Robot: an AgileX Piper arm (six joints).
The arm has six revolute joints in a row. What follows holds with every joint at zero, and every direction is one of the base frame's. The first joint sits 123 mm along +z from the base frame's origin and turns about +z. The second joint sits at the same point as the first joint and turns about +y. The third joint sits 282.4 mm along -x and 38.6 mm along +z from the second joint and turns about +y. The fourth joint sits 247.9 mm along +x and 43.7 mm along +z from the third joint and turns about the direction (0.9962, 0, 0.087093). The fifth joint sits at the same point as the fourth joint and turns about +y. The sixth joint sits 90.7 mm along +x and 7.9 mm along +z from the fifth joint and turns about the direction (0.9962, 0, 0.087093). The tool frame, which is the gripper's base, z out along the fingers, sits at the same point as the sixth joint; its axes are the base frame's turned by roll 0, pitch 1.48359 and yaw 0 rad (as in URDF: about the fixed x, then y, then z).
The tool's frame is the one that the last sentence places.
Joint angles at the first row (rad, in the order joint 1, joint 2, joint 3, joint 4, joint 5, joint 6):
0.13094 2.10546 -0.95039 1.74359 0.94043 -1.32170
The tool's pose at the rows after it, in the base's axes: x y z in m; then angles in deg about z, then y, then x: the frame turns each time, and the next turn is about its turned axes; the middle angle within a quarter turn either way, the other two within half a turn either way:
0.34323, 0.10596, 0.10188, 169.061, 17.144, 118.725
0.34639, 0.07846, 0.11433, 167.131, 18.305, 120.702
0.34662, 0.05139, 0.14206, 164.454, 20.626, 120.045
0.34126, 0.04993, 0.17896, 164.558, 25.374, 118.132
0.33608, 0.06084, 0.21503, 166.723, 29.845, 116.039
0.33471, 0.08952, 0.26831, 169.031, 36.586, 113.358
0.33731, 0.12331, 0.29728, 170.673, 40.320, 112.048
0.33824, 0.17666, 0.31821, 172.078, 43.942, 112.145
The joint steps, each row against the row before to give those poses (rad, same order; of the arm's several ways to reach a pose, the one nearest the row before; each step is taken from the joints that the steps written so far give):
-0.03611 -0.02045 -0.00002 -0.04586 0.00022 0.00481
-0.07774 -0.04842 0.00351 -0.07202 -0.01724 0.04045
-0.08232 -0.08392 0.00000 -0.06284 0.02287 0.05290
-0.00936 -0.10562 -0.00326 -0.02430 0.02650 0.02566
0.02689 -0.08585 -0.03088 -0.02784 0.03355 0.03885
0.08646 -0.08526 -0.10101 -0.01723 -0.00456 0.07534
0.10473 -0.00966 -0.09844 -0.00325 -0.05225 0.05400
0.16450 0.02602 -0.11411 -0.00808 -0.13779 0.05358

